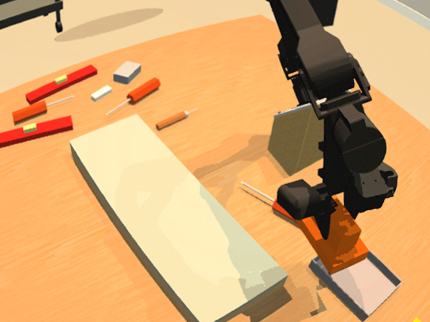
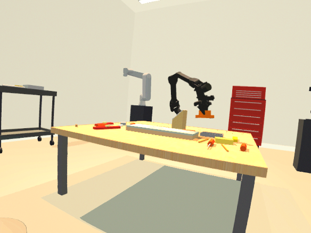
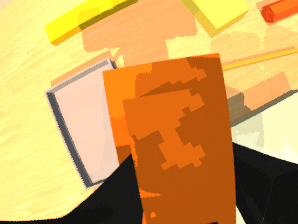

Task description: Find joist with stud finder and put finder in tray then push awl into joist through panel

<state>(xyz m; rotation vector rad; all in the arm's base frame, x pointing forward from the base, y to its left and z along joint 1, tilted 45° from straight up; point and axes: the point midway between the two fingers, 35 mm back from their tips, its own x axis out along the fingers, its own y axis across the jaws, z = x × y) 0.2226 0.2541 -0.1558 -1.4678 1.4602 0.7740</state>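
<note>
The indicator window lies 1 cm behind my gripper tip, 4 cm to the right of it and 3 cm above it. Also, from my gripper tip: grey tray 9 cm behind, 4 cm to the left, 15 cm below; then orange stud finder 2 cm to the right, 2 cm above; then yellow block 5 cm behind, 22 cm to the left, 16 cm below.
</note>
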